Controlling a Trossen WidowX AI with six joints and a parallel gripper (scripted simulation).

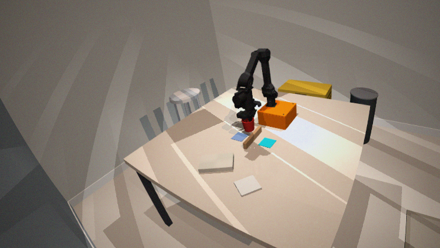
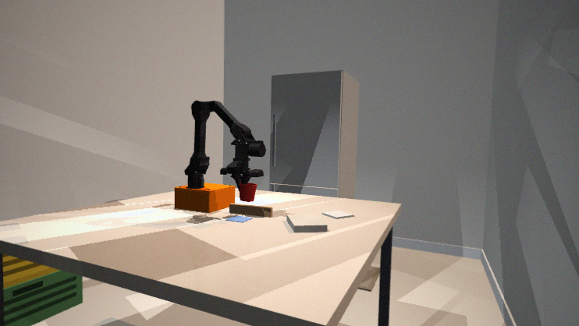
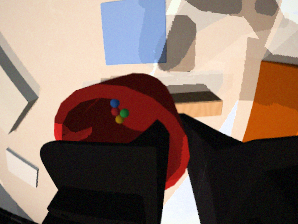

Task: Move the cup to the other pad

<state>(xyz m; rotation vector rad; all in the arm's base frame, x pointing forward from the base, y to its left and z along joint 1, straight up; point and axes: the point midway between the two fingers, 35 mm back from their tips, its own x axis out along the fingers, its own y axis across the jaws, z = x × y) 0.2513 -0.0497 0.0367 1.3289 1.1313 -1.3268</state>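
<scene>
Now: gripper tip 11 cm to the right of the cyan pad, 11 cm above it and 5 cm short of it. The rest, counted from my gripper tip: wooden bar (9 cm below, 4 cm ahead, 2 cm to the left); blue pad (11 cm below, 8 cm to the right, 3 cm ahead); red cup (3 cm ahead, 1 cm to the right).
</scene>
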